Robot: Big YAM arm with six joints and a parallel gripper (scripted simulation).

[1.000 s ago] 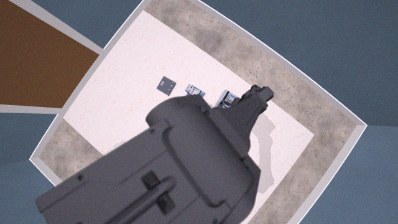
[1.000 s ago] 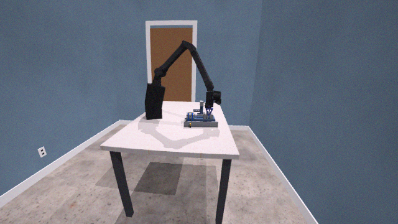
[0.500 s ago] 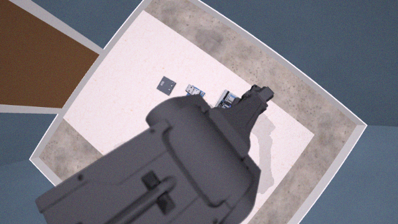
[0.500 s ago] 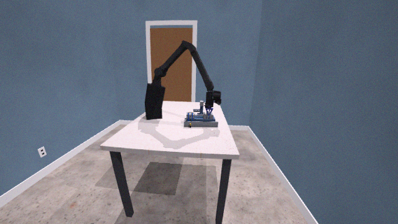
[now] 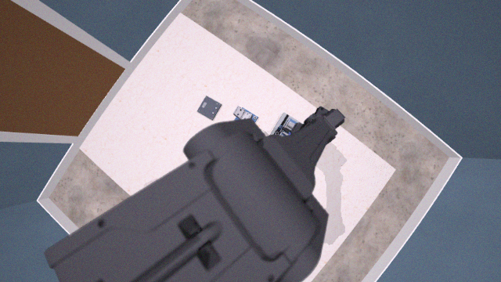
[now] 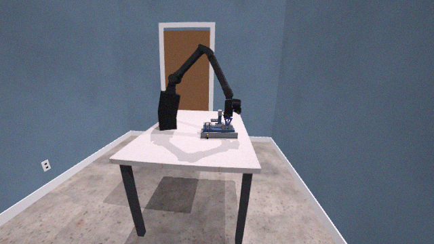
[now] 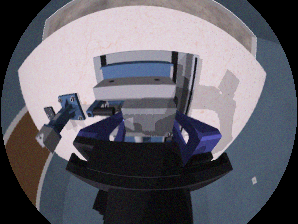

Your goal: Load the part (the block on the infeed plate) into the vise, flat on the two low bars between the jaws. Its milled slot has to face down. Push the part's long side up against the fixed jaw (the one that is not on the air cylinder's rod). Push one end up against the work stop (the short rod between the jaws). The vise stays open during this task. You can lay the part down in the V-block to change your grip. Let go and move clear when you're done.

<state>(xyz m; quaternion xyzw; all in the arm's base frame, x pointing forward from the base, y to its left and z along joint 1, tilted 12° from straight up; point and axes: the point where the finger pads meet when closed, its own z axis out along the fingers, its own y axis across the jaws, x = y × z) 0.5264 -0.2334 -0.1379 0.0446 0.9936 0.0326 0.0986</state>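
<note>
The part lies 1 cm below my hand. Also, from my hand: dark square plate 5 cm behind, 43 cm to the left, 10 cm below.
</note>
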